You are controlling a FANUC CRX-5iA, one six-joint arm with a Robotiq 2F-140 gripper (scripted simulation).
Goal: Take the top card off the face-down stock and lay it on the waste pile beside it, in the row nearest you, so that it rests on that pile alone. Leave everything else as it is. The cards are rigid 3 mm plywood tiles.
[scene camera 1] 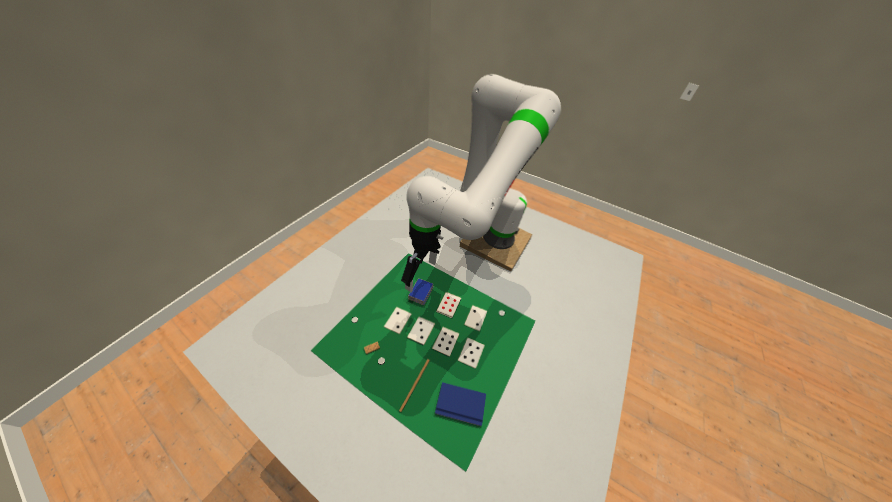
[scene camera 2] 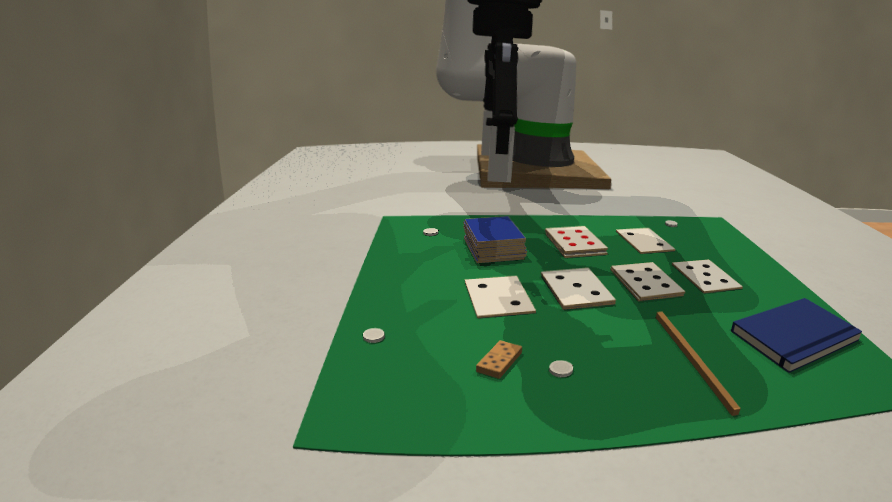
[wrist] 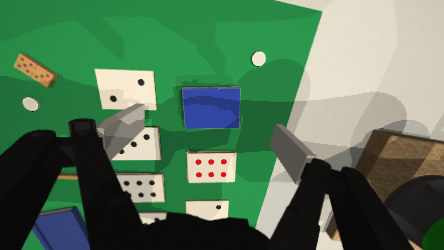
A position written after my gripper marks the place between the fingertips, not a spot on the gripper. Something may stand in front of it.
Note:
I see my gripper (scene camera 2: 494, 166), a wooden stick (scene camera 2: 729, 403) and a green mat (scene camera 2: 416, 393).
My gripper is seen too in scene camera 1 (scene camera 1: 421, 275) and in the wrist view (wrist: 211, 126). The green mat also shows in scene camera 1 (scene camera 1: 504, 337) and in the wrist view (wrist: 183, 50).

